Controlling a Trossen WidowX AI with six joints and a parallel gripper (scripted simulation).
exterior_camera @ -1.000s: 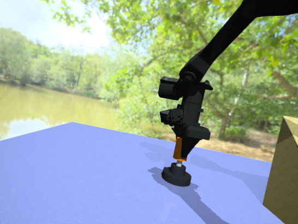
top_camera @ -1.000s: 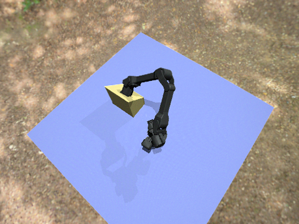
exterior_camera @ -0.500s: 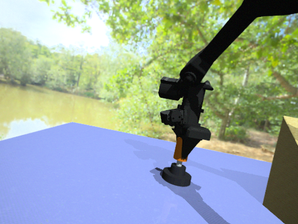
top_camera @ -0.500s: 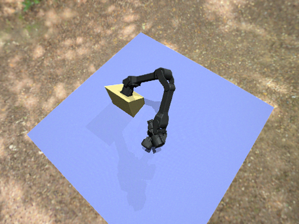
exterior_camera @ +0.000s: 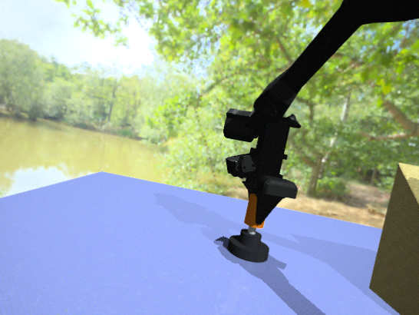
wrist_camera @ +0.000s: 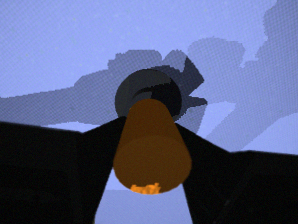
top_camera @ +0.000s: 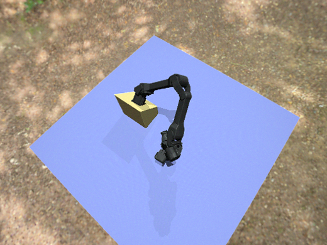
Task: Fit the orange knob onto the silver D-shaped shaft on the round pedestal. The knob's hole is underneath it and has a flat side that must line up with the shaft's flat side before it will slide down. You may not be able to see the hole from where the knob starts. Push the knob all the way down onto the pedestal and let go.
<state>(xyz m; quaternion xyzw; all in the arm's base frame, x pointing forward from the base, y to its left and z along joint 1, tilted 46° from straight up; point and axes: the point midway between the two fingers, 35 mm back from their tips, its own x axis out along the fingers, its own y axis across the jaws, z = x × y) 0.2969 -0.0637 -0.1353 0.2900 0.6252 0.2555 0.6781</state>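
My gripper tip is 3 cm below the orange knob. Also, from my gripper tip: round pedestal: 4 cm below.
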